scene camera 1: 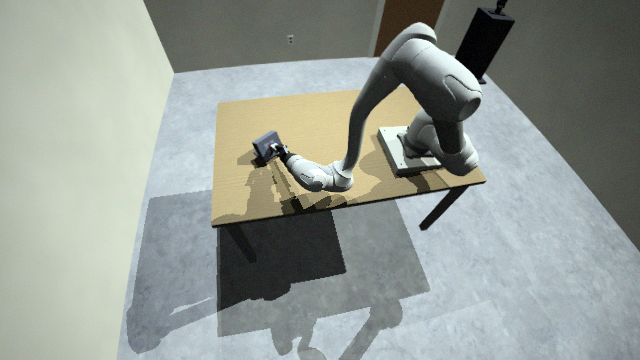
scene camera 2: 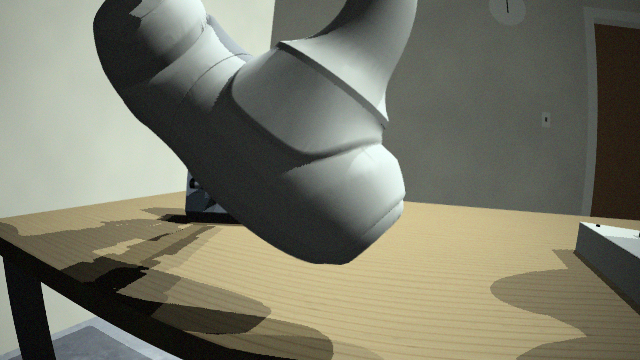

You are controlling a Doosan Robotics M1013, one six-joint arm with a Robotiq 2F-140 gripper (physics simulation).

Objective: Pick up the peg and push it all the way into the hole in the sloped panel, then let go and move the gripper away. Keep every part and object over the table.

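Pixels of known places: gripper, between the fingertips: [scene camera 1: 273, 146]; arm's base, origin of its link: [scene camera 1: 415, 145].
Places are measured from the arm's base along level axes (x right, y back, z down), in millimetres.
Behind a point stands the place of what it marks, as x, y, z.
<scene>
The sloped panel [scene camera 1: 265, 140] @[50, -827, -69] [scene camera 2: 194, 204] @[-6, -830, 6], blue-grey on a dark base, stands on the table's left part; in the scene camera 2 view the arm hides most of it. My gripper [scene camera 1: 275, 148] @[33, -788, -36] is at the panel's face, its dark fingers close together and shut on the peg. The peg [scene camera 1: 272, 146] shows as a tiny reddish and pale spot between the fingertips and the panel. How deep it sits in the hole is too small to tell. In the scene camera 2 view the arm hides the peg and most of the gripper.
The wooden table [scene camera 1: 300, 112] @[371, -619, 38] [scene camera 2: 450, 240] @[135, -420, 38] carries the arm's pale base plate [scene camera 1: 391, 150] @[-33, -161, -10] [scene camera 2: 607, 260] @[0, -173, 17] at the right. The arm's wrist [scene camera 1: 320, 177] @[-323, -605, -236] [scene camera 2: 300, 150] @[-293, -483, -101] hangs low near the table's front edge. A black pedestal [scene camera 1: 482, 42] stands on the floor behind the table.
</scene>
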